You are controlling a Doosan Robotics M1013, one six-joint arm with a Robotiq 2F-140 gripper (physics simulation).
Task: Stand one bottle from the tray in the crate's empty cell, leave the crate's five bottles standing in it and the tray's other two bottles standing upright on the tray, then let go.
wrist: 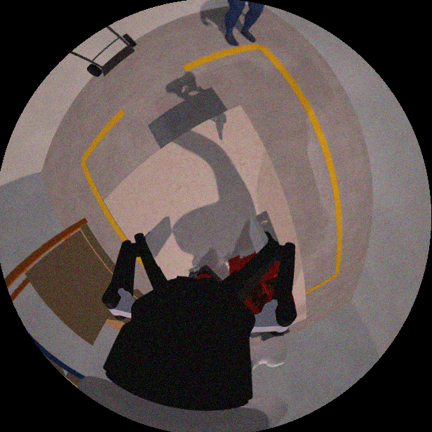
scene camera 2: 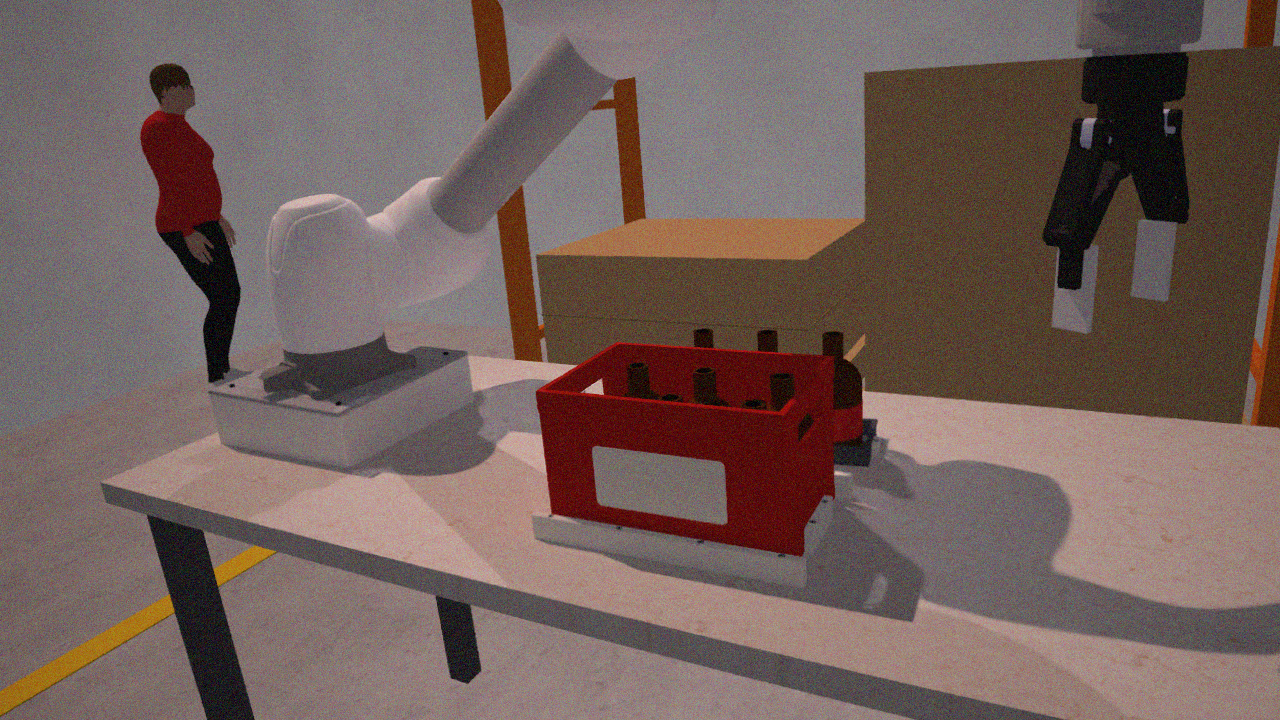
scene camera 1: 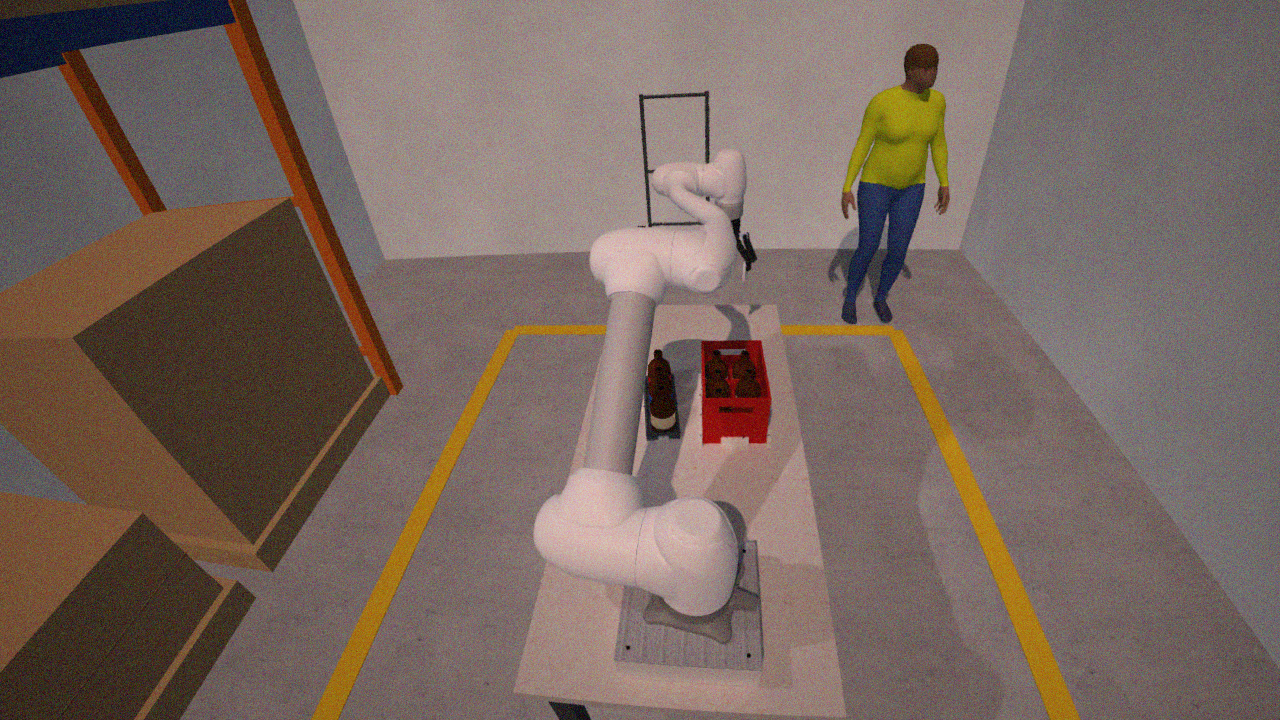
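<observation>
The red crate (scene camera 1: 734,426) (scene camera 2: 572,456) (wrist: 240,262) stands on the table with several brown bottles upright in it; their necks (scene camera 2: 704,385) show above and behind its near wall. Which cell is empty is hard to tell. Three upright brown bottles stand in a row on the dark tray (scene camera 1: 652,432) (scene camera 2: 850,454) beside the crate. The end bottle (scene camera 1: 661,398) (scene camera 2: 846,394) has a red band; the other two show as necks (scene camera 2: 703,339) (scene camera 2: 767,341) over the crate. My gripper (scene camera 1: 748,260) (scene camera 2: 1113,291) (wrist: 208,224) is open and empty, high above the table, beyond the crate and tray.
The table (scene camera 1: 572,644) (scene camera 2: 1190,537) also bears the arm's base plate (scene camera 1: 689,658) (scene camera 2: 277,434). Large cartons (scene camera 1: 223,376) (scene camera 2: 984,268) and an orange rack post (scene camera 1: 308,197) stand at one side. A person in yellow (scene camera 1: 902,143) stands beyond the floor marking, right of a trolley (scene camera 1: 674,94).
</observation>
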